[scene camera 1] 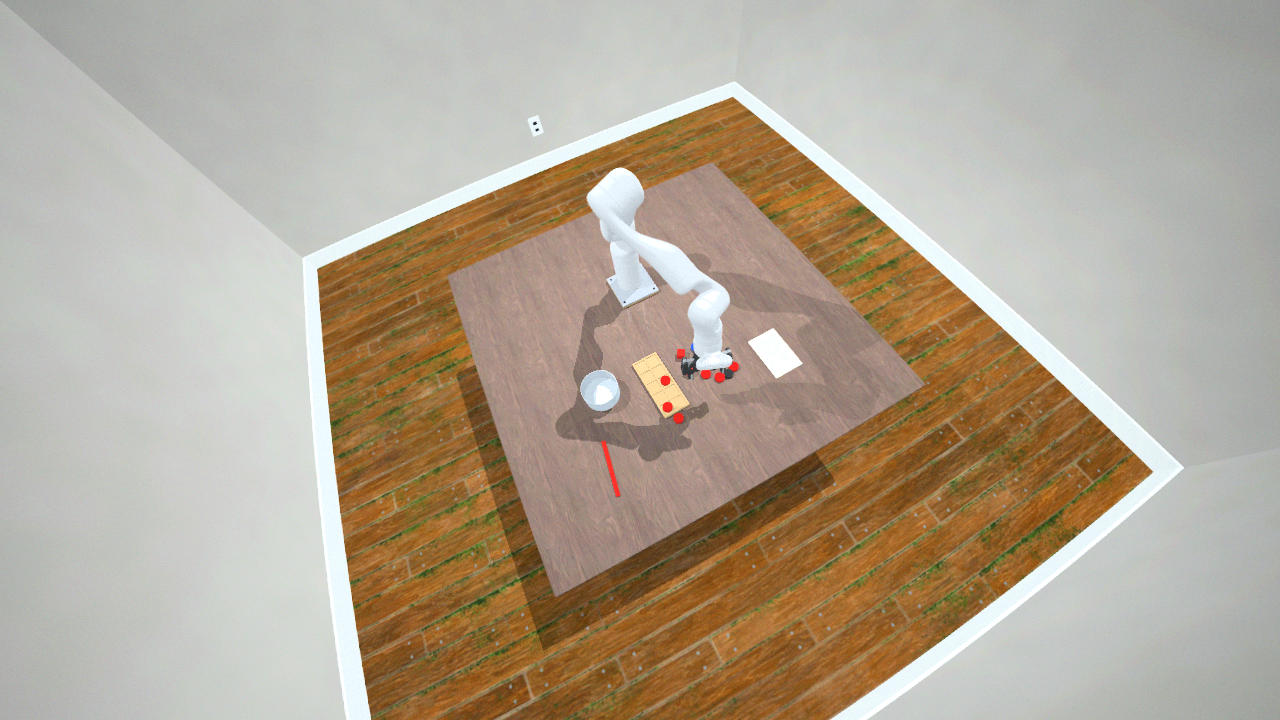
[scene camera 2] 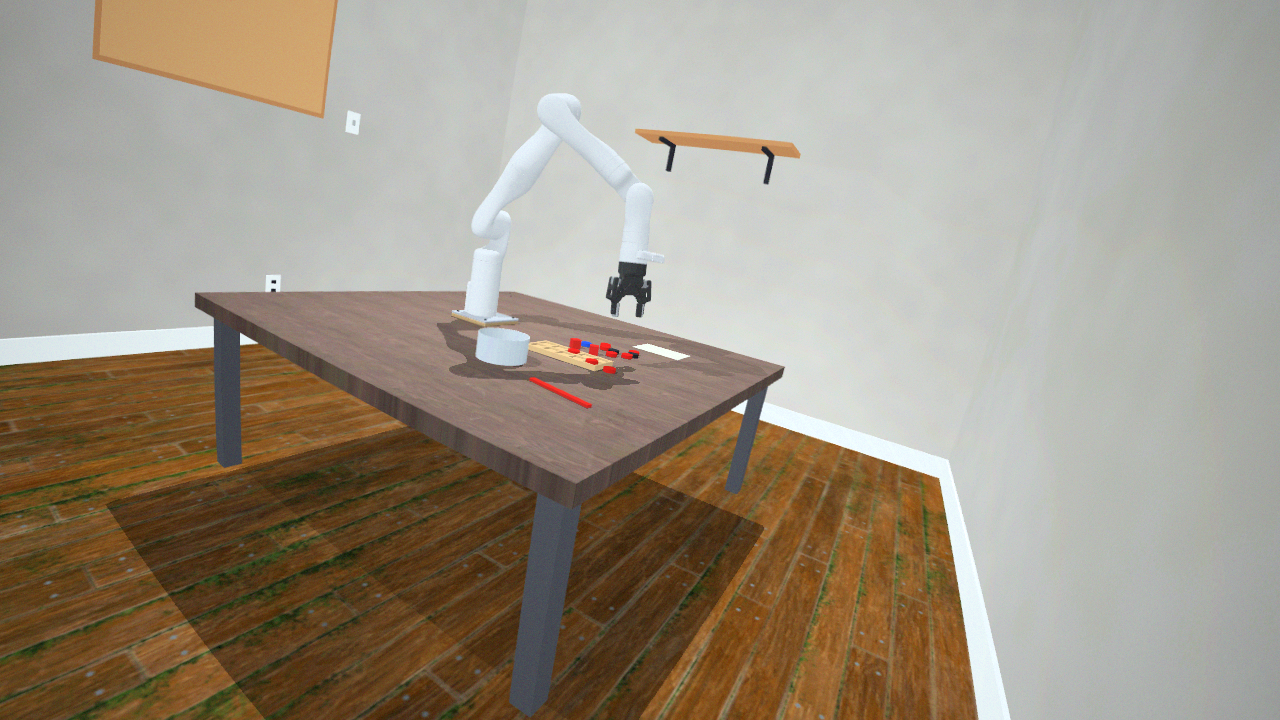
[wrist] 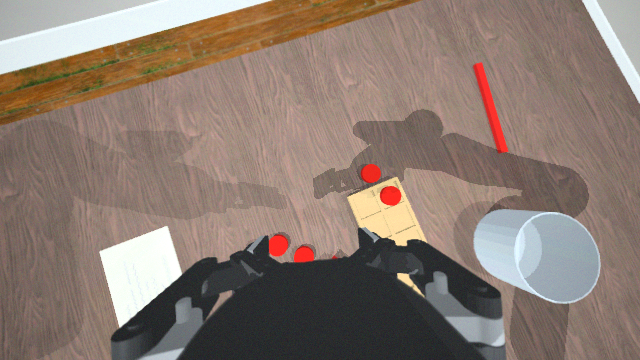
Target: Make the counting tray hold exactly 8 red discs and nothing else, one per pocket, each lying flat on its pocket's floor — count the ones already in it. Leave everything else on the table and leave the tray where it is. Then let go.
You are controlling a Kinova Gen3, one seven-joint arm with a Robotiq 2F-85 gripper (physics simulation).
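Note:
The tan counting tray [scene camera 1: 649, 365] [wrist: 367, 205] lies on the table. Two red discs are seen in it: one disc [scene camera 1: 667, 407] [wrist: 390, 195] in an end pocket, another disc [scene camera 1: 665, 380] nearer the middle, hidden in the wrist view. A loose red disc [scene camera 1: 678, 418] [scene camera 2: 609, 369] [wrist: 371, 173] lies just outside the tray's end. More red discs, including one disc [scene camera 1: 718, 377] and another disc [wrist: 278, 245], lie beside the tray, partly hidden by the gripper. My gripper [scene camera 2: 627, 311] [wrist: 314, 241] is open and empty, high above the table. It hides part of the tray in the wrist view.
A pale round bowl [scene camera 1: 600, 391] [scene camera 2: 502, 347] [wrist: 557, 257] stands across the tray from the loose discs. A red rod [scene camera 1: 611, 469] [scene camera 2: 560, 393] [wrist: 490, 107] and white paper [scene camera 1: 775, 352] [wrist: 142, 275] lie apart. A red block [scene camera 2: 575, 344], a blue piece [scene camera 2: 586, 343] and dark pieces sit near the discs.

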